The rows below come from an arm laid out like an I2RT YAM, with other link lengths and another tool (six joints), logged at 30 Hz.
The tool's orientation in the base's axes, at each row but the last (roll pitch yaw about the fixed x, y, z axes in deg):
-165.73 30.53 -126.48
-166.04 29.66 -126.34
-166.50 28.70 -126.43
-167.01 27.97 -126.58
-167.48 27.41 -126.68
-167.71 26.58 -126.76
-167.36 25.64 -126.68
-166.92 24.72 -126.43
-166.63 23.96 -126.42
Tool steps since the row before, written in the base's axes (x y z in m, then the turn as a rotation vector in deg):
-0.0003 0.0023 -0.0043 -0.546 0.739 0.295
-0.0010 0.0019 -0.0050 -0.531 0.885 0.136
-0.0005 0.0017 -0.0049 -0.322 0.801 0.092
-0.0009 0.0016 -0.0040 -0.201 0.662 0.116
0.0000 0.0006 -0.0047 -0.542 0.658 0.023
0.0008 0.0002 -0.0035 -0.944 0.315 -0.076
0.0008 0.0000 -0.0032 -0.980 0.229 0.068
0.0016 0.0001 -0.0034 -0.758 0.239 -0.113
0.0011 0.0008 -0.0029 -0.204 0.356 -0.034
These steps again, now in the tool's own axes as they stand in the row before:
0.0007 0.0027 0.0040 -0.382 0.822 -0.330
0.0017 0.0030 0.0042 -0.413 0.943 -0.153
0.0014 0.0025 0.0043 -0.442 0.746 -0.038
0.0012 0.0025 0.0034 -0.418 0.562 -0.037
0.0017 0.0013 0.0042 -0.192 0.824 -0.108
0.0010 0.0002 0.0034 0.314 0.908 -0.271
0.0010 0.0001 0.0032 0.333 0.849 -0.431
0.0005 -0.0004 0.0037 0.281 0.731 -0.175
0.0000 0.0003 0.0032 -0.137 0.388 0.009

